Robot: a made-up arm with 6 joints.
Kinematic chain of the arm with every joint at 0, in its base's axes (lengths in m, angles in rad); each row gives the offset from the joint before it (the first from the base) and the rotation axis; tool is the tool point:
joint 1: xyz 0 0 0.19 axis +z
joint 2: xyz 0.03 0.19 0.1 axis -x
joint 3: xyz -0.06 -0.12 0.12 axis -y
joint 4: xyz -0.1 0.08 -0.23 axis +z
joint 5: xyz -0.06 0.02 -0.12 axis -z
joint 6: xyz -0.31 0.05 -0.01 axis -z
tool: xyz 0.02 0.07 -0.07
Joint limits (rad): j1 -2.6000..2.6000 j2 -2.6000..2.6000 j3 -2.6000..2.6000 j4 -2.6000..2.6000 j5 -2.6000..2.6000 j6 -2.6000..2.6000
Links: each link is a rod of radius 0.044 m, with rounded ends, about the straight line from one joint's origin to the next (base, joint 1, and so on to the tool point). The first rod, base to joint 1, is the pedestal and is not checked.
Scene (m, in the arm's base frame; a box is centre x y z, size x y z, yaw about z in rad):
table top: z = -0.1
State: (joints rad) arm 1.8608 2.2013 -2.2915 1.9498 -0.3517 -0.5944
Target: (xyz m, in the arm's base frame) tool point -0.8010 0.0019 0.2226
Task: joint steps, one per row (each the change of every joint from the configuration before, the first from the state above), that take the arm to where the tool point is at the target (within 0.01 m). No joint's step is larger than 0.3 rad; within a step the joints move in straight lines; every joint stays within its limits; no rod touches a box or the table.
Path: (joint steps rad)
1: -0.2853 0.1042 -0.0395 0.0549 -0.0709 0.0458
2: -0.2853 0.1042 -0.0395 0.0549 -0.0708 0.0459
3: -0.2853 0.1041 -0.0395 0.0550 -0.0709 0.0458

